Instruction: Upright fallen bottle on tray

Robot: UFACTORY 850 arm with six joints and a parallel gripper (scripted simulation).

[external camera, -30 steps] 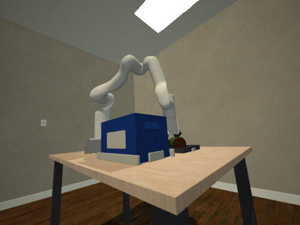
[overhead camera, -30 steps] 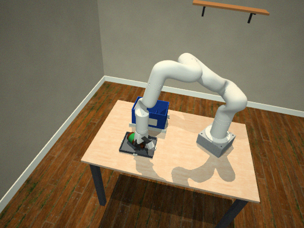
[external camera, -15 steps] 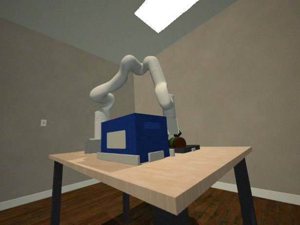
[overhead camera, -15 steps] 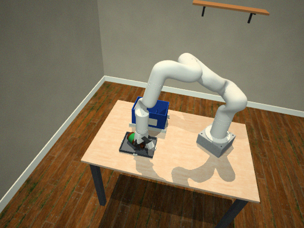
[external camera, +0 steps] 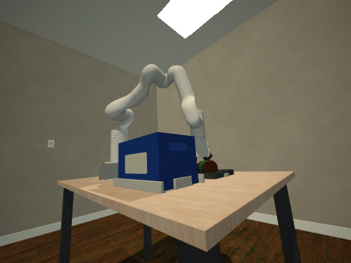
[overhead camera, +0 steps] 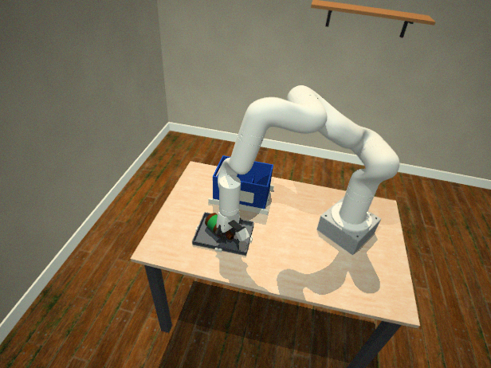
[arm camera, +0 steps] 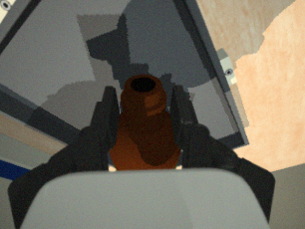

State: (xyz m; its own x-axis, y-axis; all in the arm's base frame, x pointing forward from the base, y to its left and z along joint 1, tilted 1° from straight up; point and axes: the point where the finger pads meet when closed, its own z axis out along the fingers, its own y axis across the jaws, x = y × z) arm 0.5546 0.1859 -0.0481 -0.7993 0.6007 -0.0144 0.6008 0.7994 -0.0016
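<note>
My gripper is now 40 mm short of the bottle and 30 mm to the left of it. From my hand the other things lie so: dark tray: 20 mm ahead, 30 mm to the right, 30 mm below; then blue crate: 10 mm behind, 320 mm to the right, 40 mm above.
</note>
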